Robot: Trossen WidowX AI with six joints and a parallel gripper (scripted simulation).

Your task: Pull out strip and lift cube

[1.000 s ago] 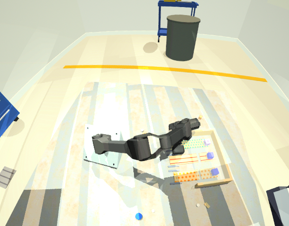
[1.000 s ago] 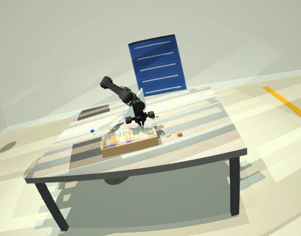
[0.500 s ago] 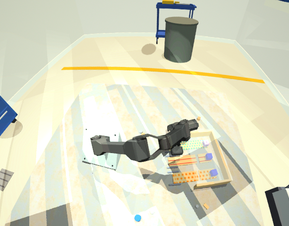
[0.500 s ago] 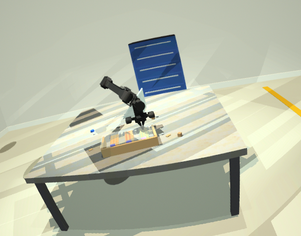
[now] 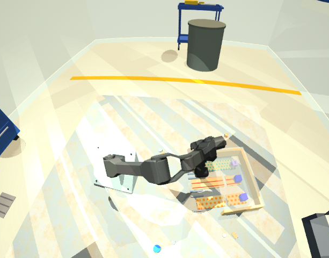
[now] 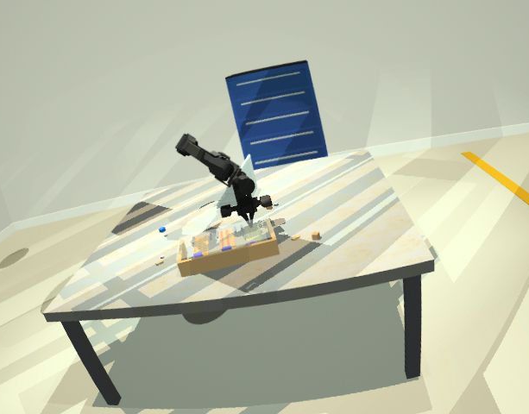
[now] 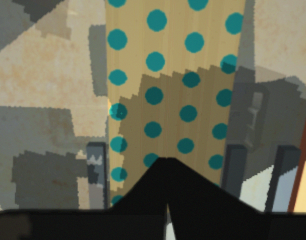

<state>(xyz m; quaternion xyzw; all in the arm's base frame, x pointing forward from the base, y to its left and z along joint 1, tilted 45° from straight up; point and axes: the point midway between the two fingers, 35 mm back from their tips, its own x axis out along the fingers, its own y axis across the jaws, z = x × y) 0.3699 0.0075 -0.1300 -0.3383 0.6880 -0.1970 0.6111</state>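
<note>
My gripper tip is now 90 mm short of the cyan-dotted strip and 20 mm to the right of it. Round my gripper tip: labelled cube 200 mm ahead, 40 mm to the left, 20 mm above; then blue disc 410 mm to the right, 130 mm behind.
</note>
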